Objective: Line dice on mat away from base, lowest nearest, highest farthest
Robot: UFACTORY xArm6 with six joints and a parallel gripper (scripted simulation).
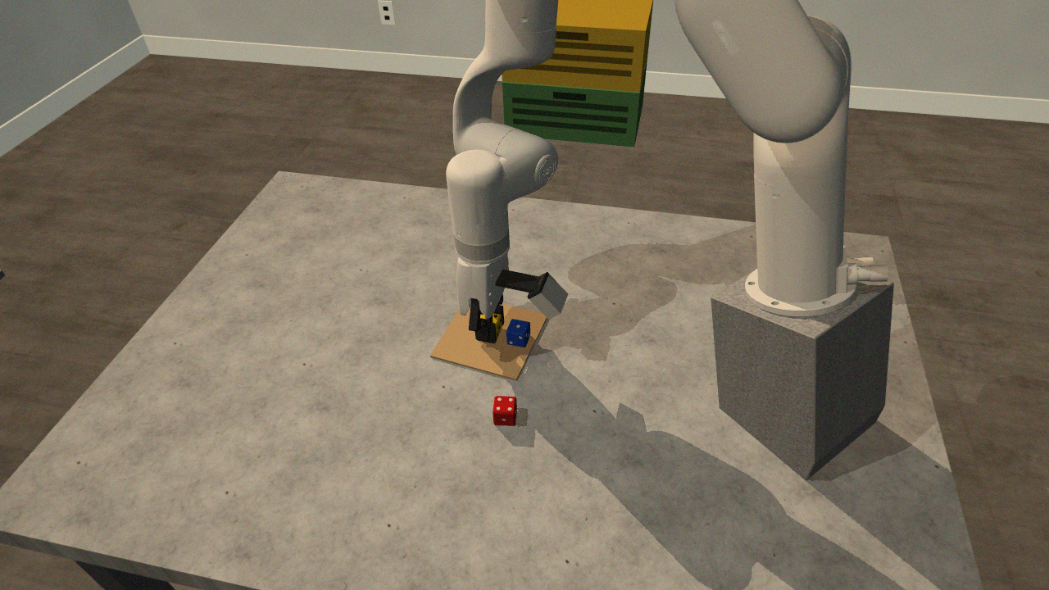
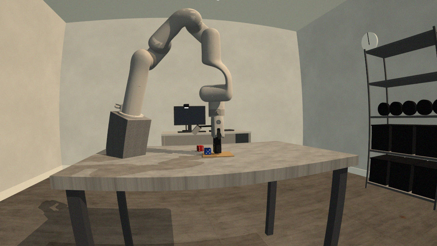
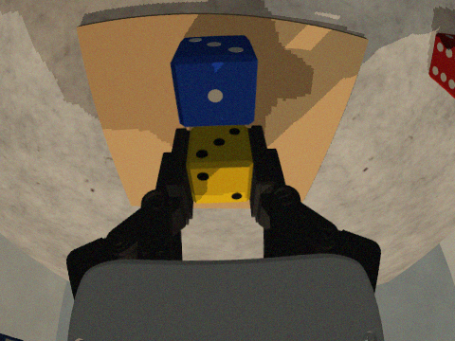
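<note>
Now: hand 1 cm above the yellow die. Also, from my hand: red die: 14 cm to the left, 7 cm behind, 2 cm below; then blue die: 5 cm behind, 1 cm below; then mat: 3 cm below.
</note>
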